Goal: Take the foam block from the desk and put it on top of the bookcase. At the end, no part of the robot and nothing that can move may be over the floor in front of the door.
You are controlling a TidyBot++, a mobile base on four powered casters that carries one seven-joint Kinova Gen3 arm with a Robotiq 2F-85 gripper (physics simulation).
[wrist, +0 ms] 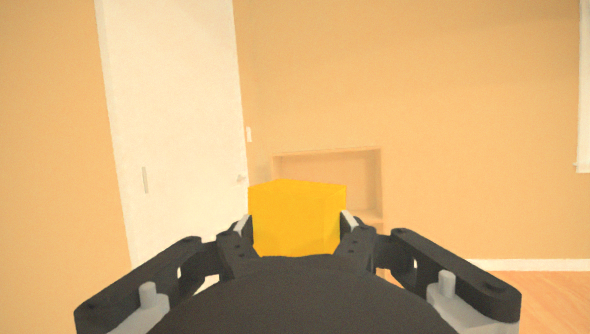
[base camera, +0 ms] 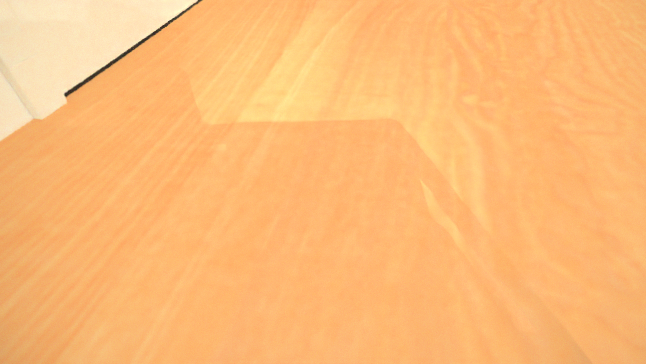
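Note:
Gripper at (wrist: 296, 224). Yellow foam block (wrist: 295, 218); in the base camera view it is out of frame. Light wooden bookcase (wrist: 361, 169). White door (base camera: 55, 55), also visible in the wrist view (wrist: 172, 87).

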